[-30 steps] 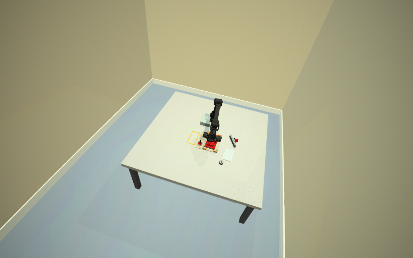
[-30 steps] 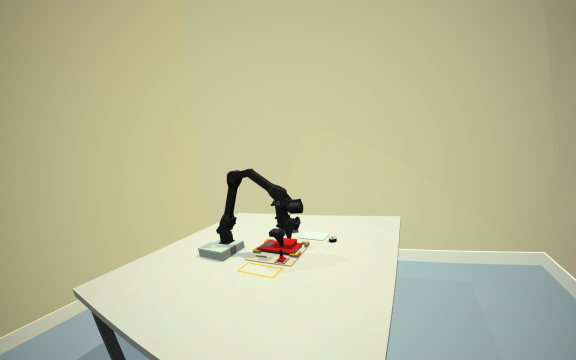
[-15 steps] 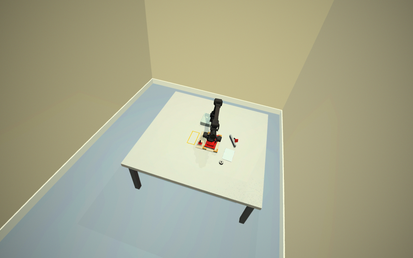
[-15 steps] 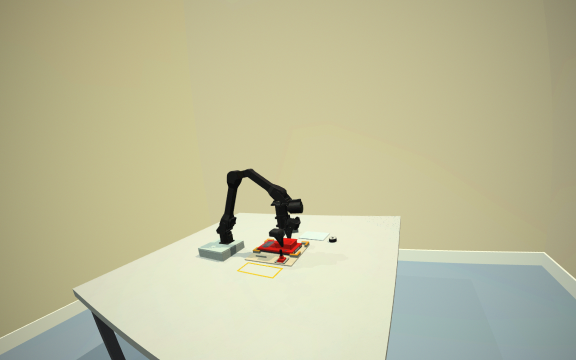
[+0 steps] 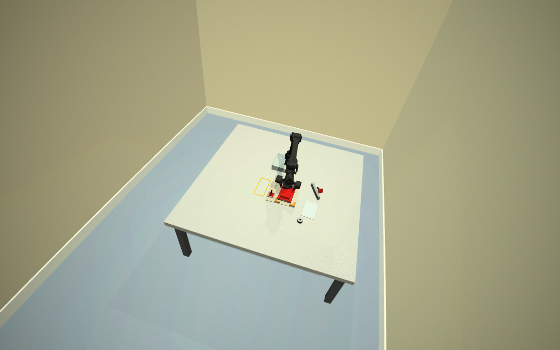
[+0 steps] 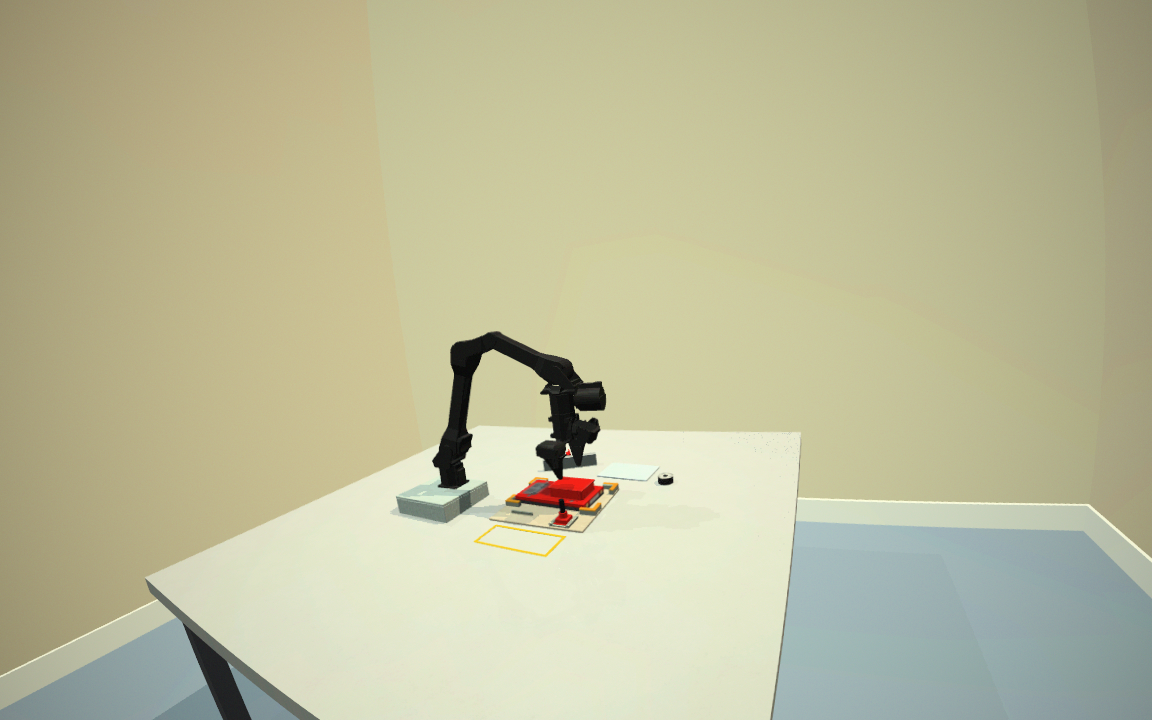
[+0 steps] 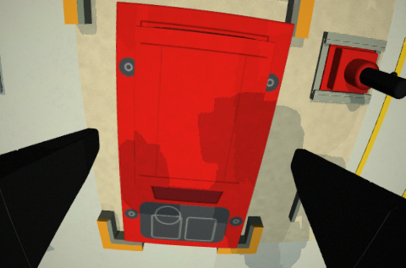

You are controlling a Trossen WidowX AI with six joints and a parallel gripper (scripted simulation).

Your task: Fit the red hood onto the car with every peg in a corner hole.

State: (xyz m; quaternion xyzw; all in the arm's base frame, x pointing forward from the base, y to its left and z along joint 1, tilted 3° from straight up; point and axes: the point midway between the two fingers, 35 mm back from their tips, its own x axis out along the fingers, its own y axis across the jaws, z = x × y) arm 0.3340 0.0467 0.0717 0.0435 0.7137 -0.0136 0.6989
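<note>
The red hood is 40 mm below my gripper tip. Round my gripper tip: pale sheet: 200 mm to the left, 80 mm below, 80 mm ahead; grey engine block: 60 mm below, 10 mm to the left.
</note>
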